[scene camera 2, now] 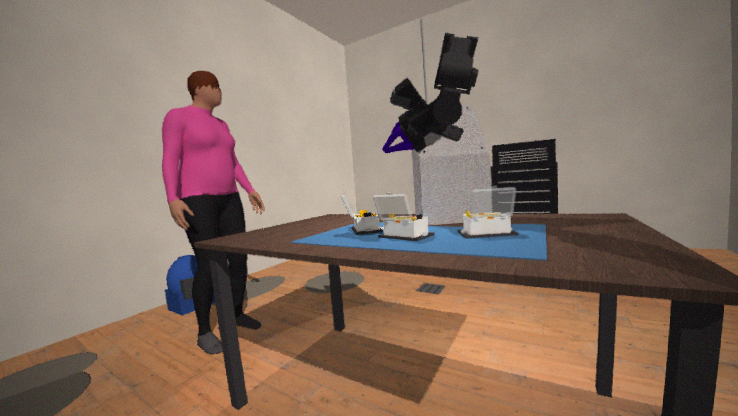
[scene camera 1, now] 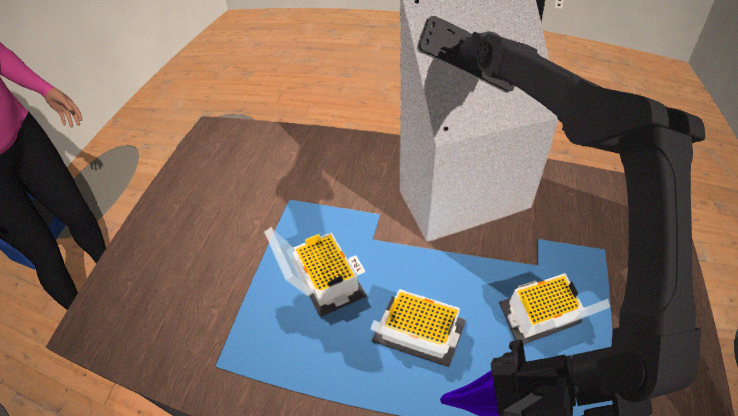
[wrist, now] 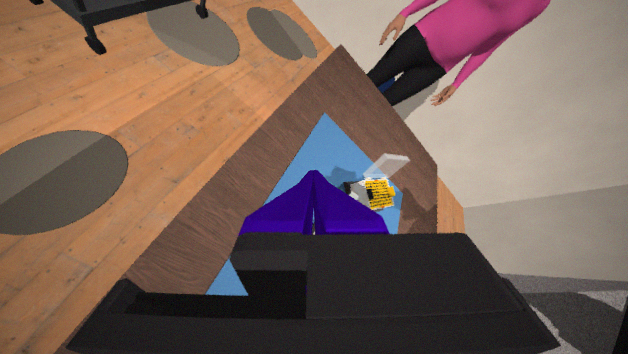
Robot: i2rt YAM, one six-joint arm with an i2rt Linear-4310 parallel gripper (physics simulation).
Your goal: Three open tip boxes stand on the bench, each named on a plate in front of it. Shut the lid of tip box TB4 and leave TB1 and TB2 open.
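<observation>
Tip box TB4 stands at the mat's back left, beside its name plate. Its clear lid is open, tilted outward. The middle tip box and the right tip box also have raised lids; their plates cannot be read, so I cannot tell which is TB1 or TB2. My gripper is shut and empty, its purple fingertips together, well above the table and apart from the boxes.
The boxes stand on a blue mat on the brown table. A tall grey pedestal stands behind. A person in pink stands beyond the table's left side.
</observation>
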